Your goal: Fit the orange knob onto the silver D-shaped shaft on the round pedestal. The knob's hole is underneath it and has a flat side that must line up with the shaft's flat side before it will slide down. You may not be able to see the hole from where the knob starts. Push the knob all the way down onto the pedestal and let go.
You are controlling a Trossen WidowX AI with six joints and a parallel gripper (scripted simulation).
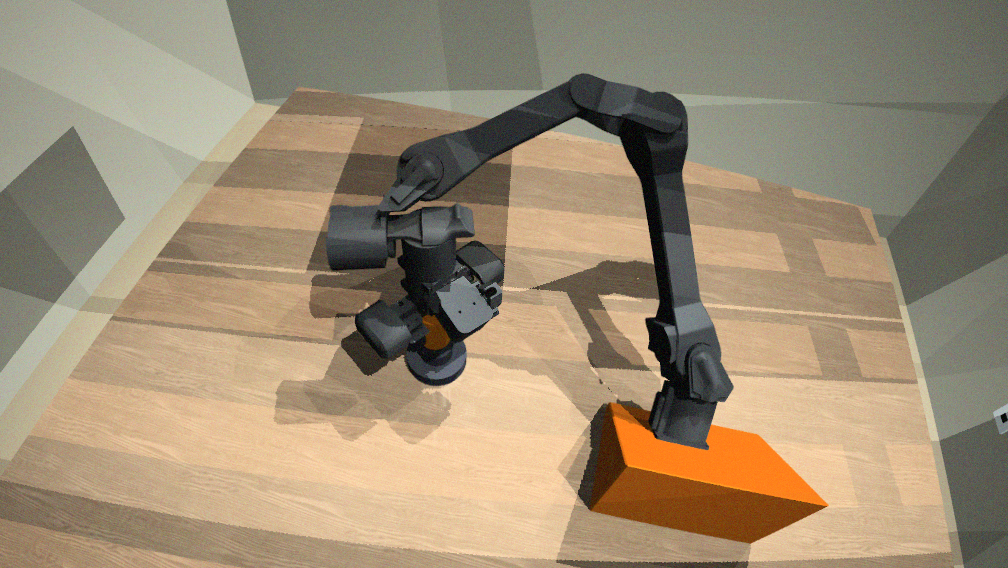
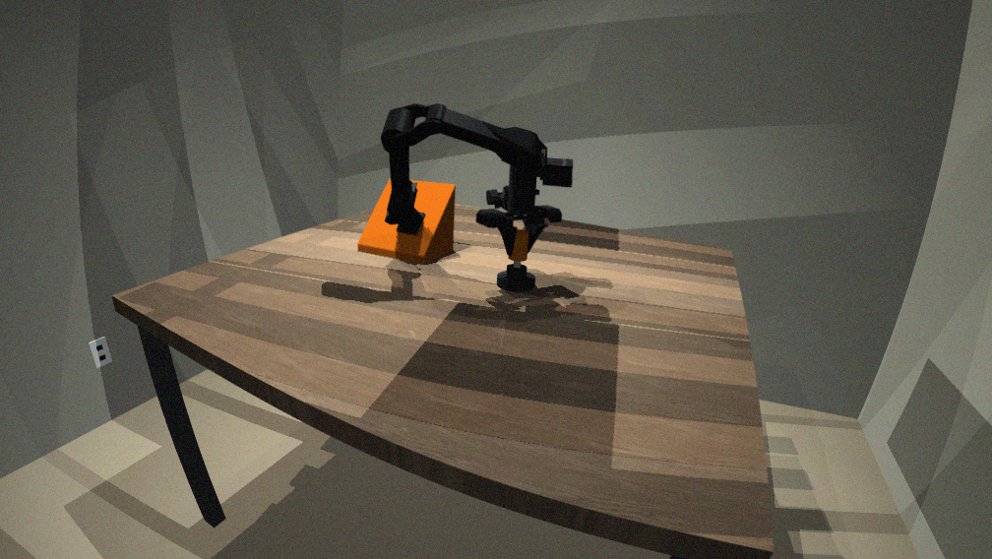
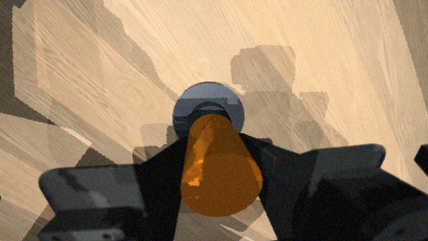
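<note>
My gripper tip is now 30 mm below the orange knob. The rest, counted from my gripper tip: round pedestal: 40 mm below.
</note>
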